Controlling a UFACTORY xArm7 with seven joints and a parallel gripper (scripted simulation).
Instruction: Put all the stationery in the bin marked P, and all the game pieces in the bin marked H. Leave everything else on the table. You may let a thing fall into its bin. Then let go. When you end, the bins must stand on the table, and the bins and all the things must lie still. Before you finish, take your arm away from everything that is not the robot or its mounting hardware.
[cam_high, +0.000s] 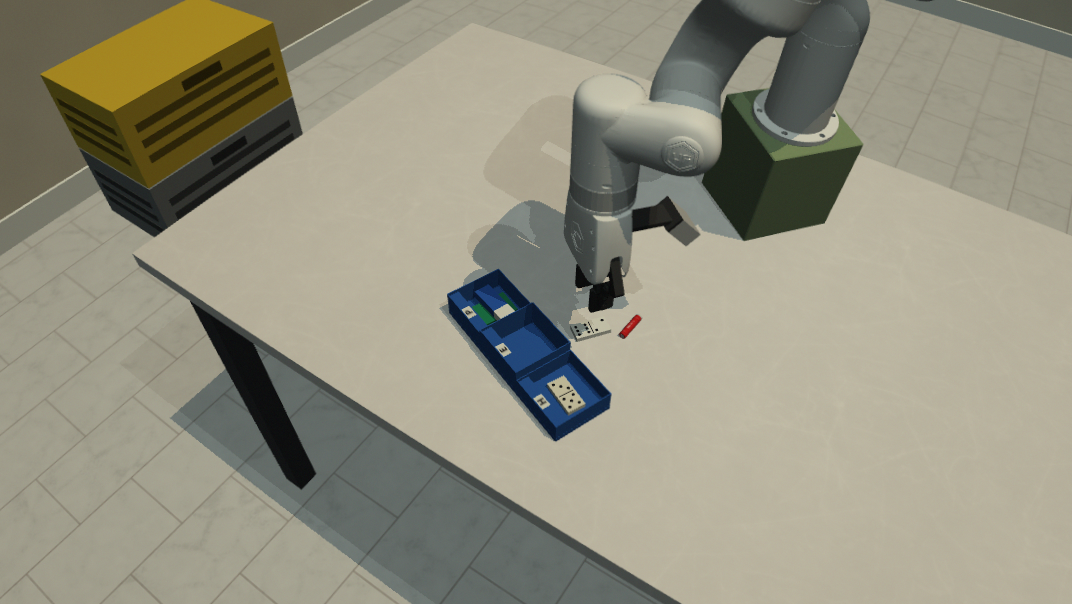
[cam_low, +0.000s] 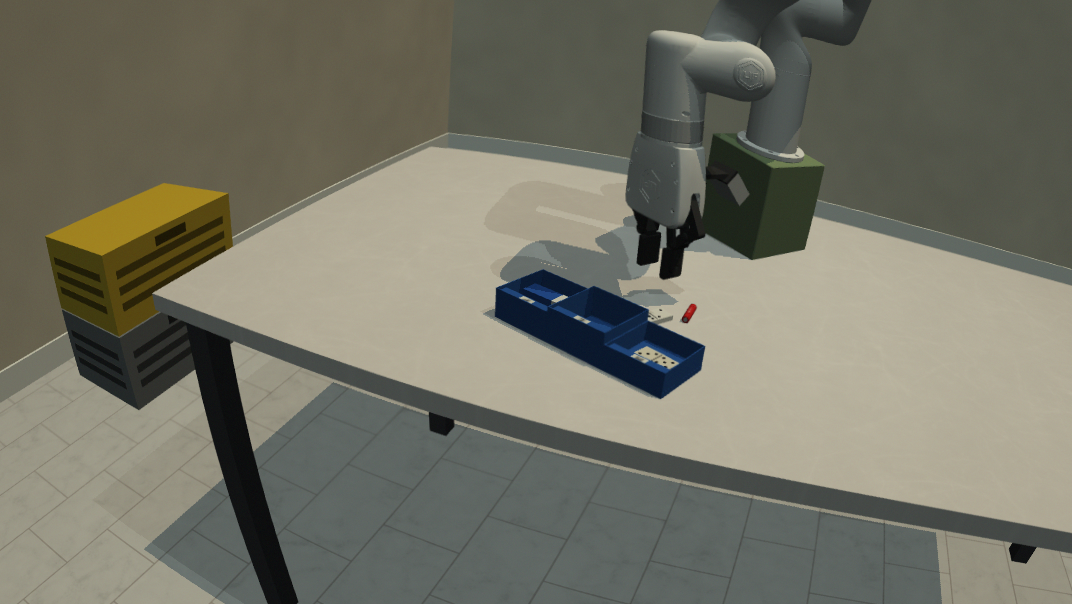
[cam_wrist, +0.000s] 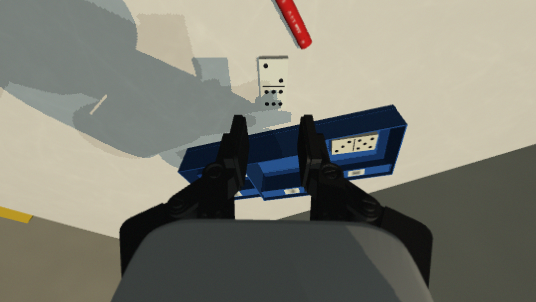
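Now: hand 80 mm above the red cylinder, 40 mm to the right of it and 30 mm past it. Round my hand: blue-and-white eraser: 120 mm to the right, 70 mm below, 50 mm ahead; then blue three-part bin: 90 mm ahead, 70 mm below, 50 mm to the right; then green block: 130 mm to the right, 80 mm below, 50 mm ahead.
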